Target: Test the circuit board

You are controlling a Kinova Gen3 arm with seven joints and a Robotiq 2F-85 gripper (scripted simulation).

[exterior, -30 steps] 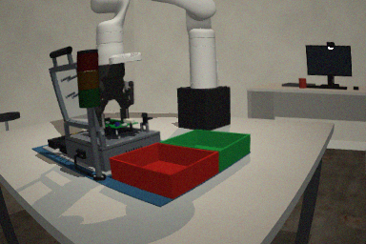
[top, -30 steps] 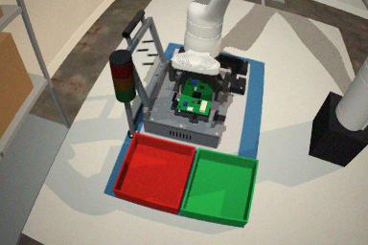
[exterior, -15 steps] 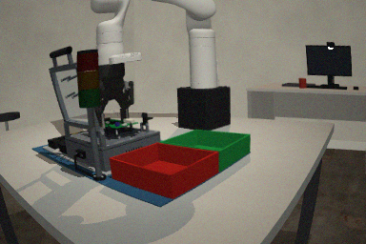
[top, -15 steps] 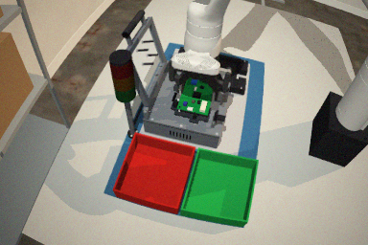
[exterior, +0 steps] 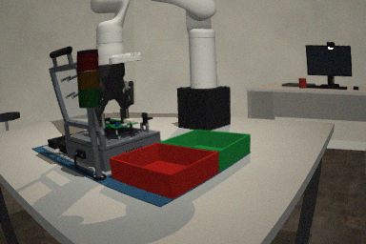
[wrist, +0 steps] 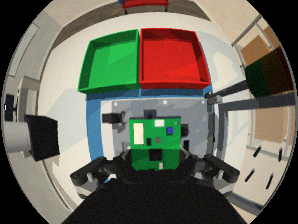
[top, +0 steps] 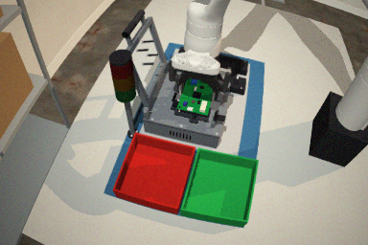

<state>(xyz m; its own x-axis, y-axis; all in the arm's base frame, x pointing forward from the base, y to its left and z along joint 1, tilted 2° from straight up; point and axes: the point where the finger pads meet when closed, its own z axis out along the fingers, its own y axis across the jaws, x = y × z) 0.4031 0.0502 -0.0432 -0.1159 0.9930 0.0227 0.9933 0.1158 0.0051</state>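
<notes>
Right now the green circuit board is right at my hand. Round my hand: tester lid: 120 mm ahead, 100 mm above, 10 mm to the left; green bin: 190 mm to the left, 130 mm behind, 70 mm below; red bin: 200 mm to the left, 70 mm below, 20 mm ahead.
</notes>
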